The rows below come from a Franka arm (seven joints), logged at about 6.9 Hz.
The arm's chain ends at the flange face. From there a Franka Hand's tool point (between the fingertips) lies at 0.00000 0.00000 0.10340 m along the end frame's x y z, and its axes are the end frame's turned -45 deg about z.
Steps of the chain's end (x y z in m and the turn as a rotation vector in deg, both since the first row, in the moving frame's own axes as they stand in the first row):
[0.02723 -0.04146 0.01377 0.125 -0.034 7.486]
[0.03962 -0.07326 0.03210 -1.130 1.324 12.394]
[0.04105 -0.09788 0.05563 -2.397 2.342 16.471]
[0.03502 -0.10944 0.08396 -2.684 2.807 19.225]
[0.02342 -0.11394 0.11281 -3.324 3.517 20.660]
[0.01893 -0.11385 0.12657 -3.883 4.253 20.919]
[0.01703 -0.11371 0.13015 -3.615 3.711 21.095]
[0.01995 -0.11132 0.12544 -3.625 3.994 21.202]
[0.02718 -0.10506 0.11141 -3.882 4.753 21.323]
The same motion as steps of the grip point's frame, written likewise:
[0.04870 -0.01026 0.01377 0.112 0.064 7.486]
[0.07973 -0.02065 0.03205 -1.735 0.137 12.394]
[0.09731 -0.03423 0.05545 -3.351 -0.039 16.471]
[0.10114 -0.04573 0.08372 -3.883 0.087 19.225]
[0.09581 -0.05543 0.11245 -4.837 0.136 20.660]
[0.09248 -0.05690 0.12605 -5.753 0.262 20.919]
[0.09087 -0.05921 0.12973 -5.180 0.068 21.095]
[0.09150 -0.05503 0.12499 -5.387 0.261 21.202]
[0.09257 -0.04412 0.11082 -6.106 0.616 21.323]

